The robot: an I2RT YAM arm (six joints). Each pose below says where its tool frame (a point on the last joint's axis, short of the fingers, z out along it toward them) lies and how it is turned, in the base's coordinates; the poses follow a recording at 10 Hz.
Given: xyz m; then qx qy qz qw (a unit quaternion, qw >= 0).
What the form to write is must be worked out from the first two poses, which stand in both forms.
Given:
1: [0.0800 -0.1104 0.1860 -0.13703 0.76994 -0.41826 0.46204]
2: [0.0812 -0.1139 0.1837 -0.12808 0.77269 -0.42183 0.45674]
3: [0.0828 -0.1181 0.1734 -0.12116 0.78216 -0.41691 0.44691]
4: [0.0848 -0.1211 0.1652 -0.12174 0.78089 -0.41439 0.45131]
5: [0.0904 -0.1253 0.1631 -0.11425 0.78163 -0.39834 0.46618]
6: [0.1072 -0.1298 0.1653 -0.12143 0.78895 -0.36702 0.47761]
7: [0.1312 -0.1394 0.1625 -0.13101 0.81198 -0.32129 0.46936]
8: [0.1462 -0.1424 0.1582 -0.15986 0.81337 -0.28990 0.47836]
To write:
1: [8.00 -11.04 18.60 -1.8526 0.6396 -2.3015]
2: [8.12 -11.39 18.37 -1.8578 0.6407 -2.3268]
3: [8.28 -11.81 17.34 -1.8919 0.6411 -2.3641]
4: [8.48 -12.11 16.52 -1.8888 0.6484 -2.3552]
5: [9.04 -12.53 16.31 -1.8986 0.6916 -2.3463]
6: [10.72 -12.98 16.53 -1.9467 0.7268 -2.3298]
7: [13.12 -13.94 16.25 -2.0717 0.7451 -2.3665]
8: [14.62 -14.24 15.82 -2.1107 0.7553 -2.3113]
